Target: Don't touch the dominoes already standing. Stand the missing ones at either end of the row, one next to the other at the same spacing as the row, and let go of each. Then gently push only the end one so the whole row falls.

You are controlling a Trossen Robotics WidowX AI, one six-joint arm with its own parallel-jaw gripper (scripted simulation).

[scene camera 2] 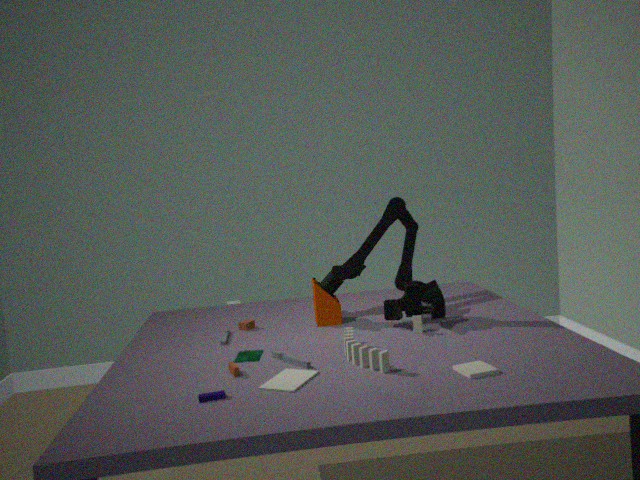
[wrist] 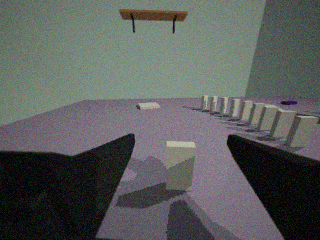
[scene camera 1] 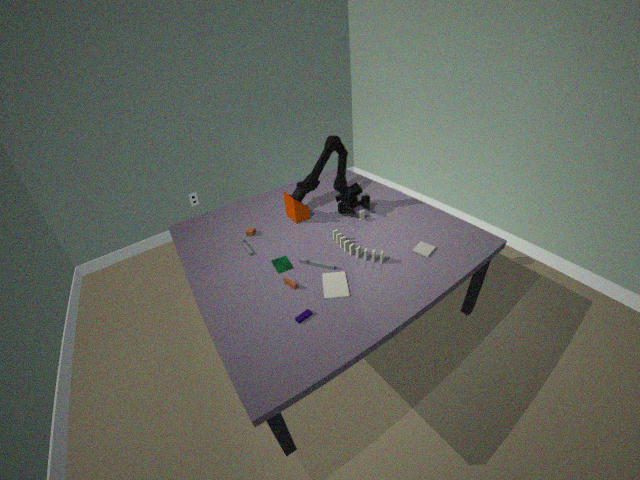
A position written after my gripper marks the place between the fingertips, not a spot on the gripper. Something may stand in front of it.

Note:
My gripper [scene camera 2: 417, 315] is open, holding nothing. I also see a cream card [scene camera 2: 289, 380].
My gripper also shows in the wrist view [wrist: 179, 138].

